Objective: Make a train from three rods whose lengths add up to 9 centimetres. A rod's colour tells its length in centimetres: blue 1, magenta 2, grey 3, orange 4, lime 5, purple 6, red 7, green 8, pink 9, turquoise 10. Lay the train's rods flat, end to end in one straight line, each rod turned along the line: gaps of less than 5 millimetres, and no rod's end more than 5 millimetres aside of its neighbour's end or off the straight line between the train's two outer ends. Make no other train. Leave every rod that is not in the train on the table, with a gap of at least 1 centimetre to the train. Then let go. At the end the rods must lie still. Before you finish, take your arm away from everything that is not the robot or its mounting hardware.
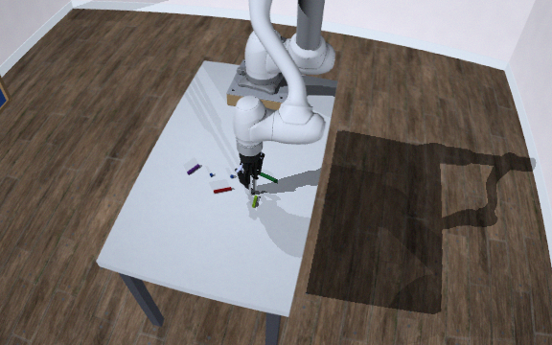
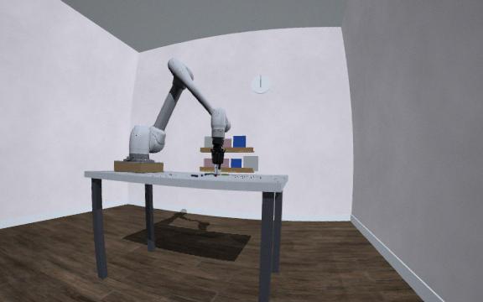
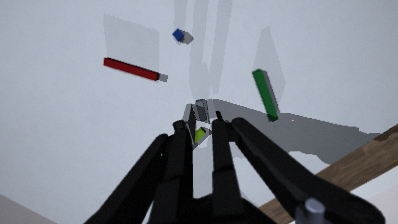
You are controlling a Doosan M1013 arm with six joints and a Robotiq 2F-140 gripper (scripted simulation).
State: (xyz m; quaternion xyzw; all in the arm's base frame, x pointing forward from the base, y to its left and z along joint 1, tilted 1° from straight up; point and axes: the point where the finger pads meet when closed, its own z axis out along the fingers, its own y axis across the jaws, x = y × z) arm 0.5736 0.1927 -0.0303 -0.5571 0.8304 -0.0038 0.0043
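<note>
Right now my hand is 30 mm above the grey rod. The rest, counted from my hand: green rod (90 mm behind, 40 mm to the left, 30 mm below); red rod (100 mm to the right, 40 mm ahead, 30 mm below); lime rod (40 mm ahead, 30 mm to the left, 30 mm below).
</note>
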